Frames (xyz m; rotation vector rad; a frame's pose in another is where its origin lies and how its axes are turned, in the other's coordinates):
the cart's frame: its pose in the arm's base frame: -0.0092 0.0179 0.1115 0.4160 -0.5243 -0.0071
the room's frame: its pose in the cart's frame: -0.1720 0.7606 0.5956 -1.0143 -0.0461 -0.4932
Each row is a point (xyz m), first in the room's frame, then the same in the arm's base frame.
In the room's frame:
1: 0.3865 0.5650 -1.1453
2: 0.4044 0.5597 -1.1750
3: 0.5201 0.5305 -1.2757
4: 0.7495 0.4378 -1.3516
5: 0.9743 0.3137 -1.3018
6: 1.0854 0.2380 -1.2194
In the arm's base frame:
1: 0.3466 0.0624 -0.1192
2: 0.3603 0.0336 -0.1337
3: 0.4366 -0.1013 -0.1529
4: 0.5407 -0.3264 -0.0790
5: 0.5969 -0.5034 0.1053
6: 0.6040 -0.5698 0.2482

